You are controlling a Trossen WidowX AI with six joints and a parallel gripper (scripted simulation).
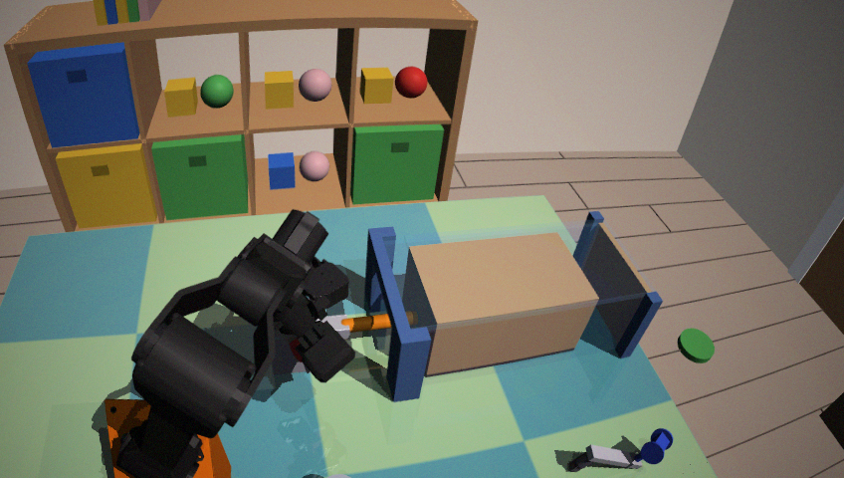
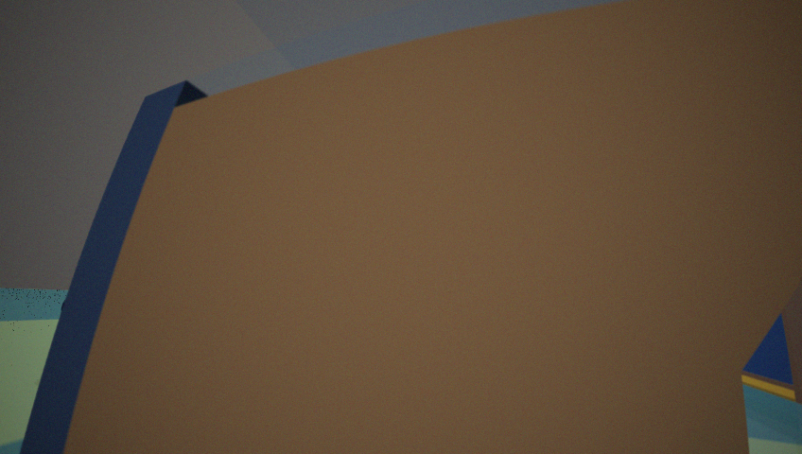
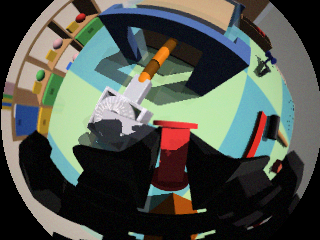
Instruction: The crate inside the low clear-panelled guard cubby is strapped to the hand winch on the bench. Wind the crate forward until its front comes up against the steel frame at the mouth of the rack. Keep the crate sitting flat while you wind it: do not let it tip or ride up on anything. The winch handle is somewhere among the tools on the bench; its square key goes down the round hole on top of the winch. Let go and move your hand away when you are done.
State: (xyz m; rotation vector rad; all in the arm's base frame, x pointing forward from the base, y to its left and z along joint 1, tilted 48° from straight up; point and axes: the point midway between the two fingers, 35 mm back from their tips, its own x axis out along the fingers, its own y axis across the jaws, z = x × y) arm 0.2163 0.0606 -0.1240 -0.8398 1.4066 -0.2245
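Right now the blue frame is 130 mm ahead of my gripper tip, 80 mm to the left of it and 20 mm below it. Also, from my gripper tip: crank handle: 20 mm behind, 30 mm to the left, 30 mm below; red knob: 20 mm behind, 10 mm to the right; grey winch: 40 mm behind, 90 mm to the left, 100 mm below.
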